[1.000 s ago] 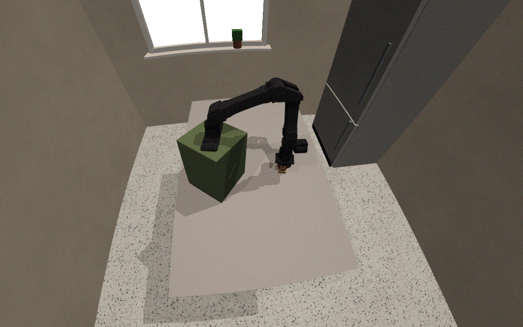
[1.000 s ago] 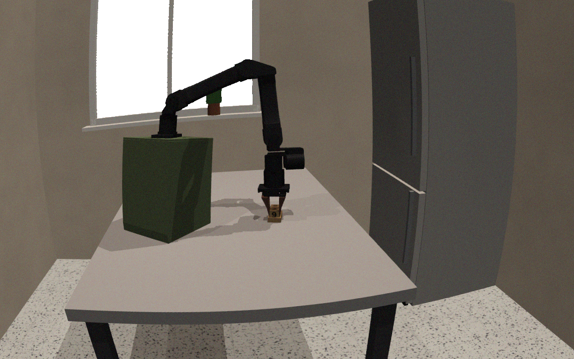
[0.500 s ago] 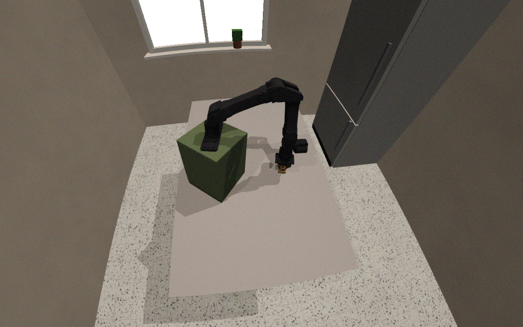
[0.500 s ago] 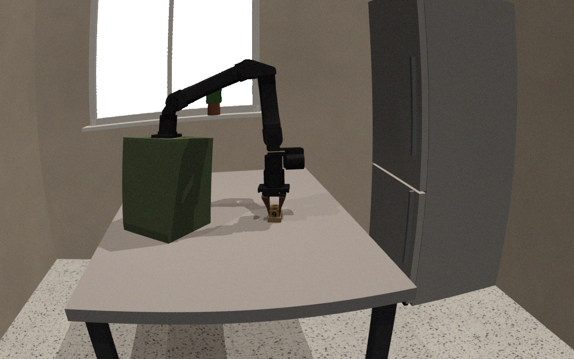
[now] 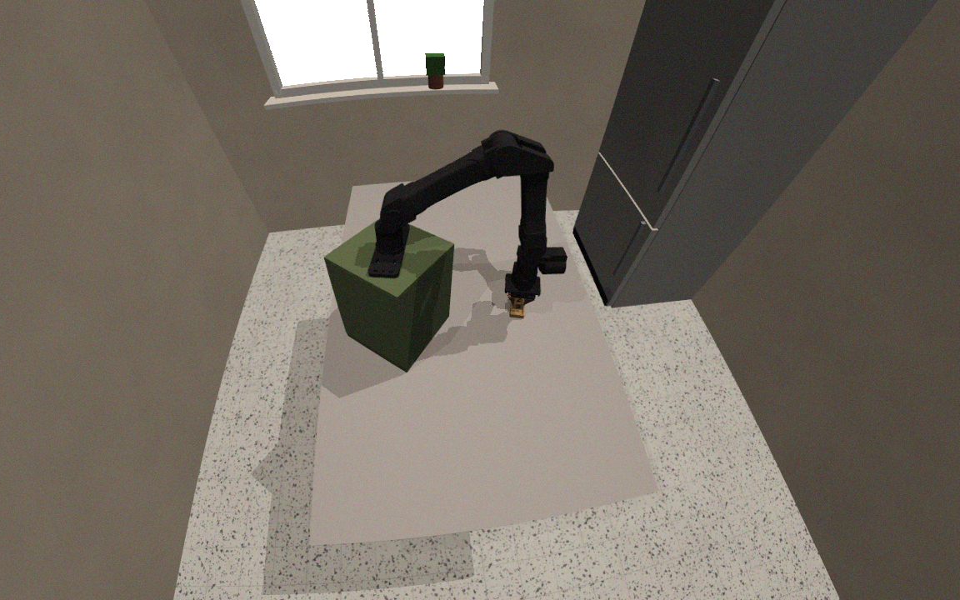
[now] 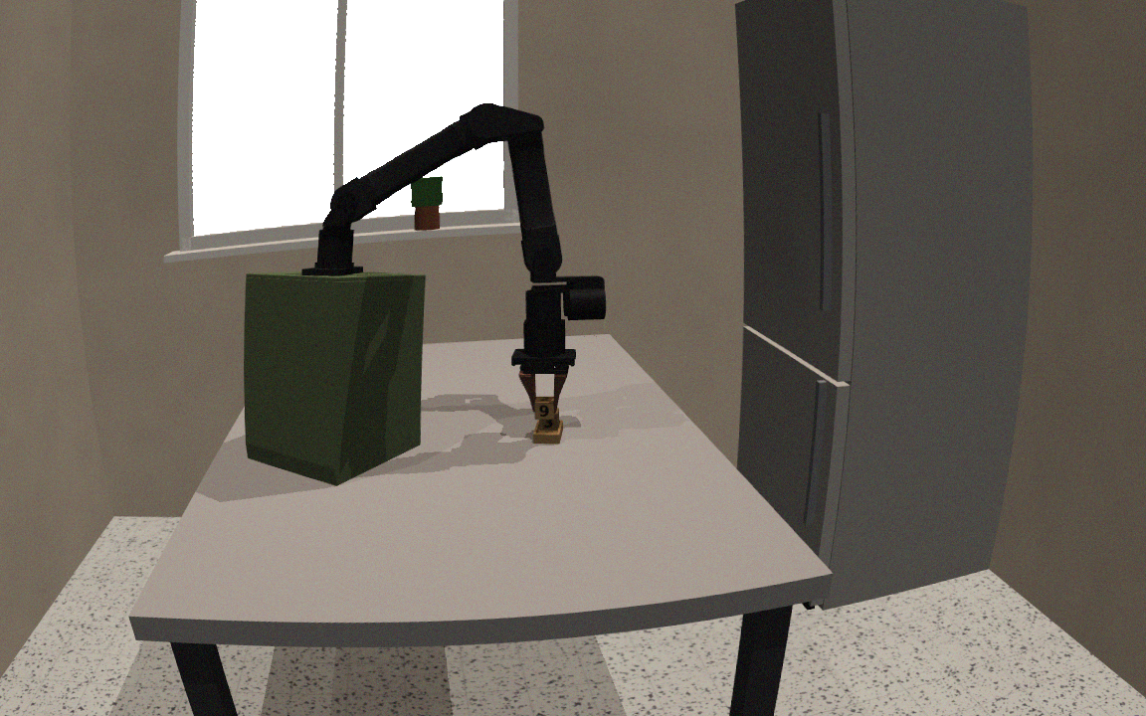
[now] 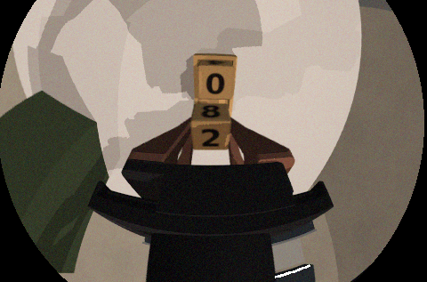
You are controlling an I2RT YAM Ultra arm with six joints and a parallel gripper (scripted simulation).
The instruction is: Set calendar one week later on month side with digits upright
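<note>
The wooden tray lies 2 cm to the left of my hand and 5 cm below it.
</note>
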